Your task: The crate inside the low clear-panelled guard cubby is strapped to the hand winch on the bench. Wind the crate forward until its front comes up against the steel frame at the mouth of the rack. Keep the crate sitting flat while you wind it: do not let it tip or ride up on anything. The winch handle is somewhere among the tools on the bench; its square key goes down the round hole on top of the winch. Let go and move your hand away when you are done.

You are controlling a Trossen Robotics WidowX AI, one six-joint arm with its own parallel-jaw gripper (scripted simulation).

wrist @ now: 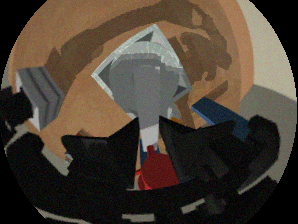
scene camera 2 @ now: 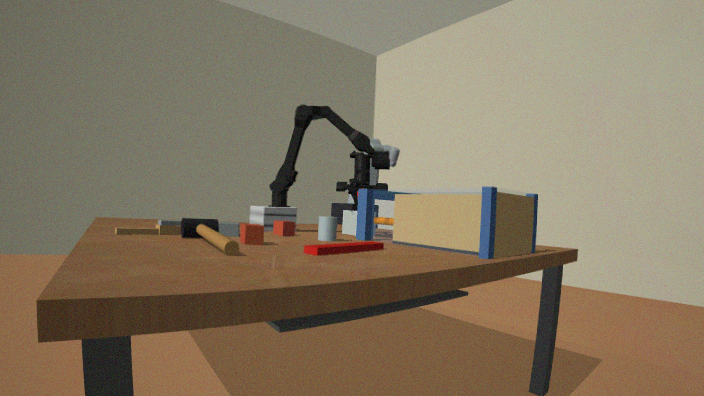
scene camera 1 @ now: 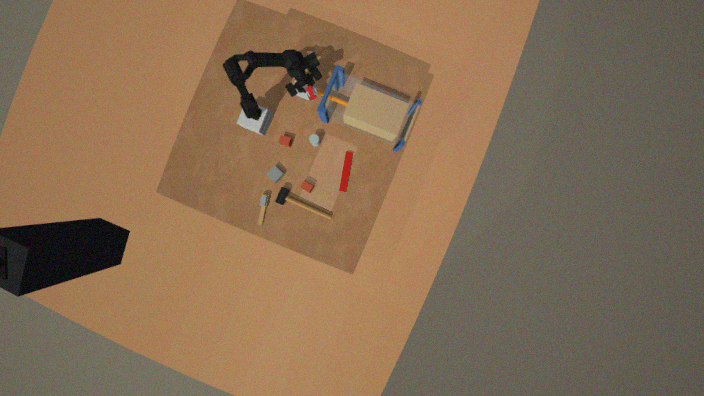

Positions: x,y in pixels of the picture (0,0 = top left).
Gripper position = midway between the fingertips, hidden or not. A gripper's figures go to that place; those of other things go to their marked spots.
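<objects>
My gripper (wrist: pixel 148 119) is 10 cm from the lens. I see a red knob (wrist: pixel 157 171) at 8 cm from the lens, while a grey hand winch (wrist: pixel 149 48) is 9 cm from the lens.
</objects>
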